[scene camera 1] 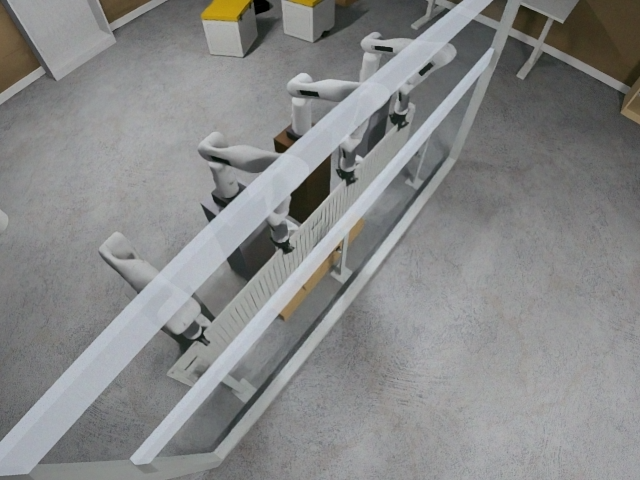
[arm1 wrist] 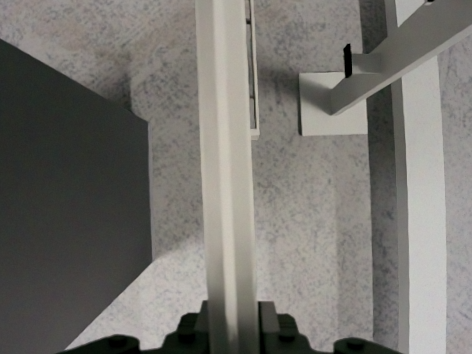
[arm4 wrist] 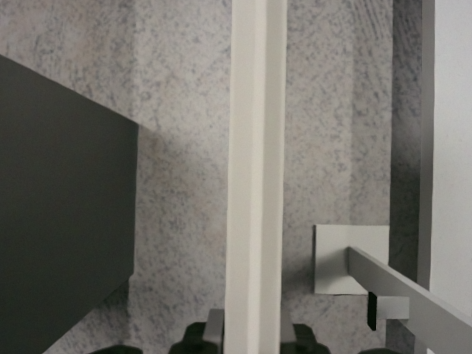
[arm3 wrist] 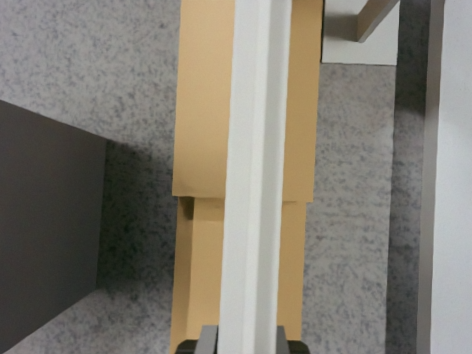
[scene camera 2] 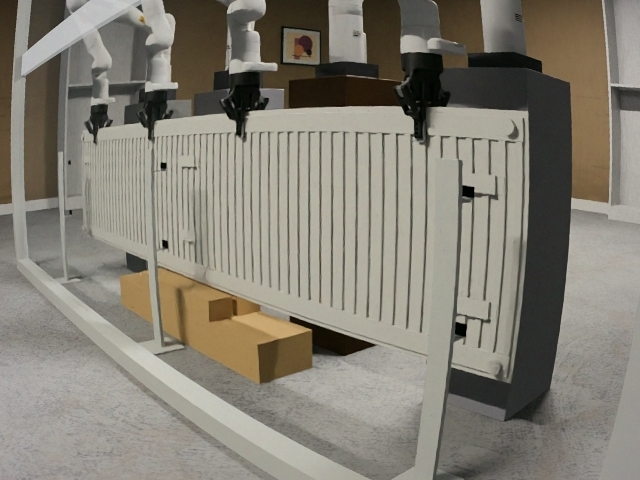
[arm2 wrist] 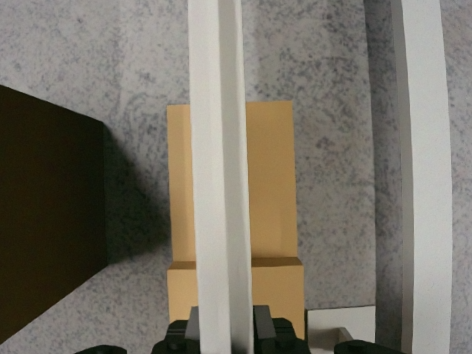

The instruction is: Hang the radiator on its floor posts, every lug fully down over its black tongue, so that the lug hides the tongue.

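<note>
The long white radiator hangs upright from four grippers, its bottom edge above the floor. Arm1's gripper, arm2's gripper, arm3's gripper and arm4's gripper are each shut on its top edge. In scene camera 2, the right post, middle post and left post stand in front of it. The right upper lug and lower lug are apart from the black upper tongue and lower tongue. The left end's lugs are unclear.
Stepped cardboard blocks lie under the radiator's middle. Arm pedestals stand on one side. A white frame bar runs along the floor beyond the posts.
</note>
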